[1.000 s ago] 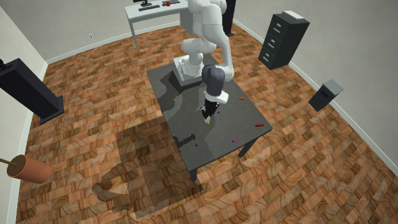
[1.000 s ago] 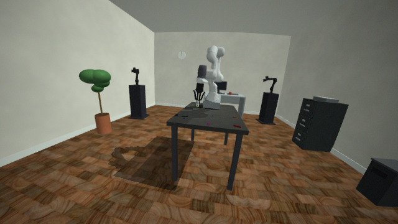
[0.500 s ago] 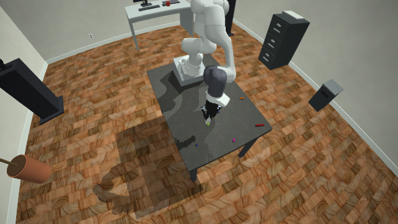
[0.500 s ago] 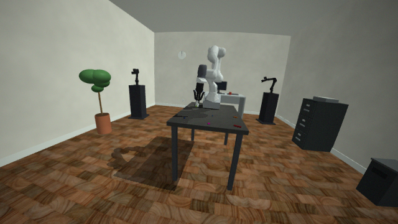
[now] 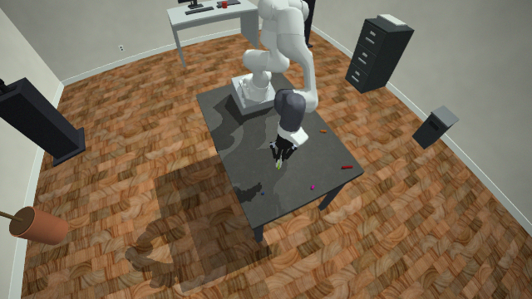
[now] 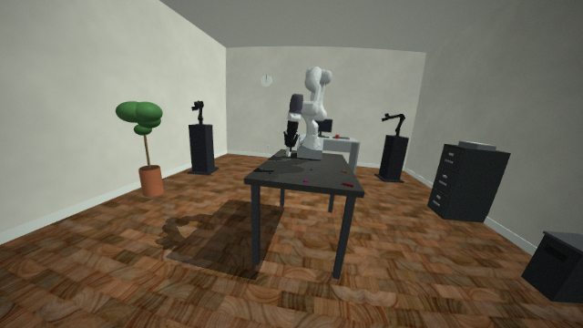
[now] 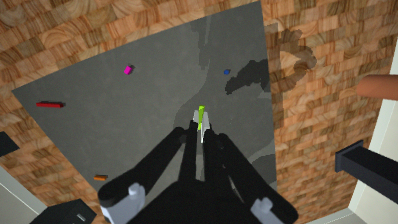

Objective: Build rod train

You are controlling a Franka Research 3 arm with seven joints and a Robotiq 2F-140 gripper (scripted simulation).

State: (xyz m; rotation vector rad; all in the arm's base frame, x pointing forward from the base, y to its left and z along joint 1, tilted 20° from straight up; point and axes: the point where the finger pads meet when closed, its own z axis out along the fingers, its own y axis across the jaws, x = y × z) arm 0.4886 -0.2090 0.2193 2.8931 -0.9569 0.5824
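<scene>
Now: the magenta rod 17 cm ahead of my hand, 15 cm below it and 12 cm to the left of it. Also, from my hand: orange rod: 46 cm to the left, 15 cm below, 9 cm behind; lime rod: 3 cm below; red rod: 39 cm to the left, 20 cm ahead, 15 cm below.
</scene>
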